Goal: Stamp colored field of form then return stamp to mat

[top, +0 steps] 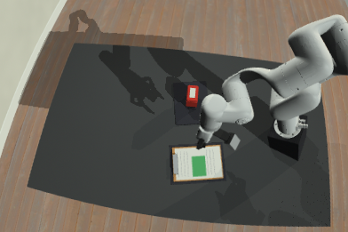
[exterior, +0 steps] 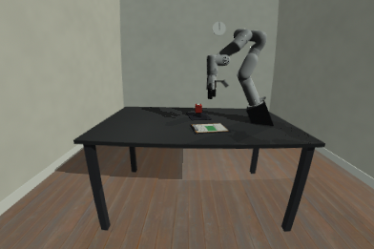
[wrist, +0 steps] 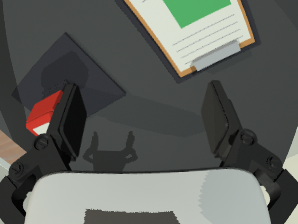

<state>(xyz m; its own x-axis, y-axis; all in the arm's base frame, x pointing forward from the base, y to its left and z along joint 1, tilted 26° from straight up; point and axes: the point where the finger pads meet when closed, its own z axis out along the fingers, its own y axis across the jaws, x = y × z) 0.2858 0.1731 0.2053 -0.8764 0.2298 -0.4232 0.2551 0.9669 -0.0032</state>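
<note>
The red stamp lies 100 mm ahead of my hand, 220 mm to the right of it and 160 mm below it. The rest, counted from my hand: form: 20 mm ahead, 80 mm to the left, 210 mm below; then dark mat: 100 mm ahead, 220 mm to the right, 210 mm below.
</note>
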